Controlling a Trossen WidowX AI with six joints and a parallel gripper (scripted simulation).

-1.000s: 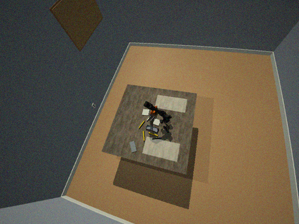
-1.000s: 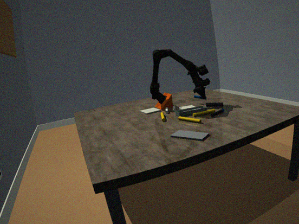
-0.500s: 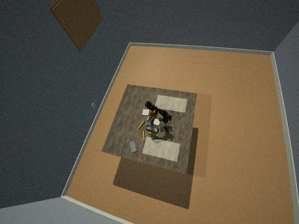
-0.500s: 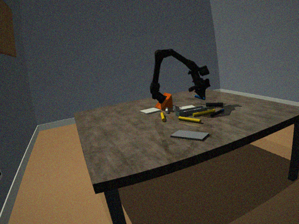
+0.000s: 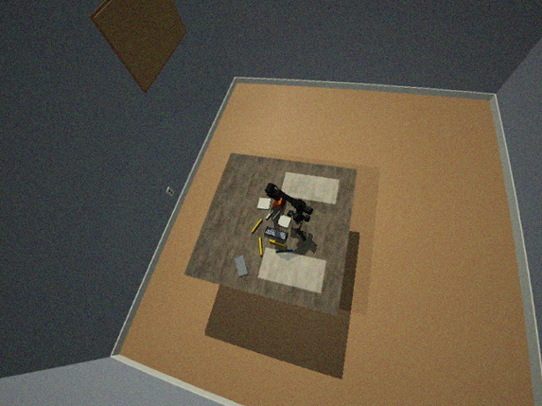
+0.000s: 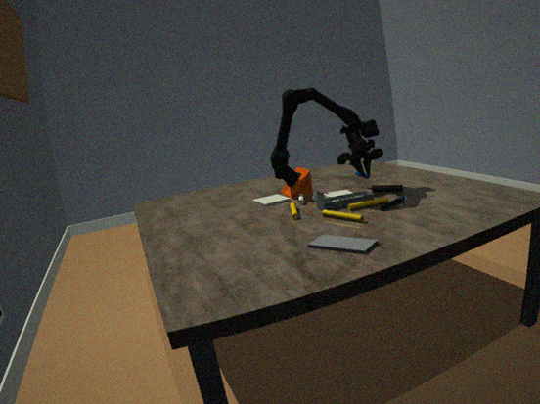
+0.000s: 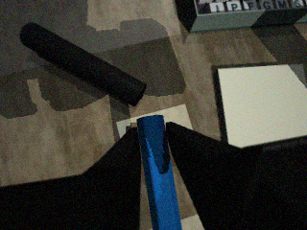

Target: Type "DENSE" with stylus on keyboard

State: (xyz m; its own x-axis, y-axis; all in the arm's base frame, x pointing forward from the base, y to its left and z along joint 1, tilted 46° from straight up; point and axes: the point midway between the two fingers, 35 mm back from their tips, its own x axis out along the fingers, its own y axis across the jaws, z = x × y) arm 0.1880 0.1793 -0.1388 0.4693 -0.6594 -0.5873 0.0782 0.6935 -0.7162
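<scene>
The blue stylus is 7 cm behind my gripper tip and 1 cm to the left of it. Also, from my gripper tip: blue-capped pen: 24 cm ahead, 3 cm to the right, 5 cm below; grey slab: 46 cm ahead, 37 cm to the right, 5 cm below; yellow marker: 9 cm ahead, 35 cm to the right, 5 cm below.
</scene>
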